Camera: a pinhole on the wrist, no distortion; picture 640 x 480 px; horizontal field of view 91.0 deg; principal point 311.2 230.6 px. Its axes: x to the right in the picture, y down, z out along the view. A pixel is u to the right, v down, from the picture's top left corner.
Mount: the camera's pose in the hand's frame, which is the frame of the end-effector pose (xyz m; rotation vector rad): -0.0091 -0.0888 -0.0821 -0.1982 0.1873 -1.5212
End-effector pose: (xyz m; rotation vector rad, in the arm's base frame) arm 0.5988 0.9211 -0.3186 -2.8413 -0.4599 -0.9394
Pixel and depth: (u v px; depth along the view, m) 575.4 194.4 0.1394
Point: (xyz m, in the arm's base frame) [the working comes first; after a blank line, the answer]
In the camera's frame: 0.1171 -0.0160 0.1394

0.5765 1.1302 -0.3534
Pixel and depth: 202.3 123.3 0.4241
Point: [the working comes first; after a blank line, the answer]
In the camera's frame: -0.1469 -0.1447 0.4241

0.7827 0.9270 -0.6423
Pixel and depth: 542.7 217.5 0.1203
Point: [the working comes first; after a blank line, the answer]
In the camera's frame: 0.0886 -0.0050 0.1203

0.5774 1.0999 -0.3338
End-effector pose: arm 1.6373 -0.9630 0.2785 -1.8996 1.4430 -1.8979
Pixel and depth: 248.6 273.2 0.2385
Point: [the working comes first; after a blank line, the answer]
In the camera's frame: -0.0475 0.0323 0.2385

1.7553 -1.0682 0.3285
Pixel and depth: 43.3 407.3 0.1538
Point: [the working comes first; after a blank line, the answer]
In the camera's frame: -0.1310 0.0864 0.1538

1.6260 -1.0822 0.3157
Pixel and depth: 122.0 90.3 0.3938
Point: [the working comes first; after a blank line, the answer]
In the camera's frame: -0.2369 -0.1757 0.3938

1.8606 -1.1642 0.0405
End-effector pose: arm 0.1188 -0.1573 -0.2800 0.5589 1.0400 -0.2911
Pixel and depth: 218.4 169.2 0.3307
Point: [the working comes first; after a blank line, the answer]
In the camera's frame: -0.0976 -0.0646 0.3307

0.3117 -0.2923 -0.1836
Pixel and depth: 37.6 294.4 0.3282
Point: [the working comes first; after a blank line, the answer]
In the camera's frame: -0.2856 0.0666 0.3282

0.4367 -0.1097 -0.2433
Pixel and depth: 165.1 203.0 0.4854
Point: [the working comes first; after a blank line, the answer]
In the camera's frame: -0.2255 -0.0426 0.4854

0.5060 -0.2645 -0.1362
